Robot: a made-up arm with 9 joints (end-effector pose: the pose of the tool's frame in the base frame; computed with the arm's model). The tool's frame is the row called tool. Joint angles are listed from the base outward.
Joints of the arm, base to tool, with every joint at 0 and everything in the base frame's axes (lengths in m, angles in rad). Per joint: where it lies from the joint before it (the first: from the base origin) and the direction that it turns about. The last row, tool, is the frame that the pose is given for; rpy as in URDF.
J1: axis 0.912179 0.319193 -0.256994 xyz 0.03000 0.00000 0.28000
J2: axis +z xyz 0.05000 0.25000 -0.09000
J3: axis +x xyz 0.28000 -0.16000 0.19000
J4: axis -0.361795 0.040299 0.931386 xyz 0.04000 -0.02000 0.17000
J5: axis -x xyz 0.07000 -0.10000 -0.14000
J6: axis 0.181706 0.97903 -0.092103 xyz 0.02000 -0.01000 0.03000
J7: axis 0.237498 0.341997 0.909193 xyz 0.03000 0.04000 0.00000
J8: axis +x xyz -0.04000 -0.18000 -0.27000
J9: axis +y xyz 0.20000 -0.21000 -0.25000
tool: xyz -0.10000 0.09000 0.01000 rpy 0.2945 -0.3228 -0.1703
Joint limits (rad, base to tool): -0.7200..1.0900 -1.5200..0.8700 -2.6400..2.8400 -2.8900..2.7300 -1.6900..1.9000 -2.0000..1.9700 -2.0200..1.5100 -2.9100..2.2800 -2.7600..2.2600
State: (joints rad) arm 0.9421 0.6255 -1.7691 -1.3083 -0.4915 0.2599 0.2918 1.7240 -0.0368
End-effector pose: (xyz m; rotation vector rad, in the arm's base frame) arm 0.7917 0.1796 0.3250 2.4858 -0.8024 -0.0378
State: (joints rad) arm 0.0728 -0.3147 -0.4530 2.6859 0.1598 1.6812 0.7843 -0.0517 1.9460
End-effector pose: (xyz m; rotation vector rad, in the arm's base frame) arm 0.7374 -0.3299 0.6525 1.6802 -1.0672 0.9189
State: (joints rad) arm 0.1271 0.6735 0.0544 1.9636 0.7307 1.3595 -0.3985 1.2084 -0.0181
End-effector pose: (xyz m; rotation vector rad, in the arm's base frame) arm 0.9545 0.2305 0.4471 -0.0521 -0.2850 1.0560
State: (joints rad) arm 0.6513 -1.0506 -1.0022 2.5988 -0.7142 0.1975 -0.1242 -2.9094 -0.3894
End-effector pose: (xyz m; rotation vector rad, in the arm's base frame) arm 0.1536 -0.1049 0.0763 0.0349 -1.1593 2.6827
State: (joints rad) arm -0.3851 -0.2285 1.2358 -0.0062 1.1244 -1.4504 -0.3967 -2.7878 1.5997
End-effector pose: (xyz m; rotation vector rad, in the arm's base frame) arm 0.4458 -0.0820 0.5776 0.1683 0.6133 2.9628
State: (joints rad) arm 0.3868 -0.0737 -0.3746 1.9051 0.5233 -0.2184 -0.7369 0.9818 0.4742
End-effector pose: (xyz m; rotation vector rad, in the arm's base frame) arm 0.9099 0.1741 0.1315 0.4195 0.1797 1.4038
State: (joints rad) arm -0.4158 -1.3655 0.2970 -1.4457 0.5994 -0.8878 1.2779 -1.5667 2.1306
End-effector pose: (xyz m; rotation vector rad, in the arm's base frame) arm -0.3220 -0.4545 0.2421 -0.1377 1.7678 -2.4889
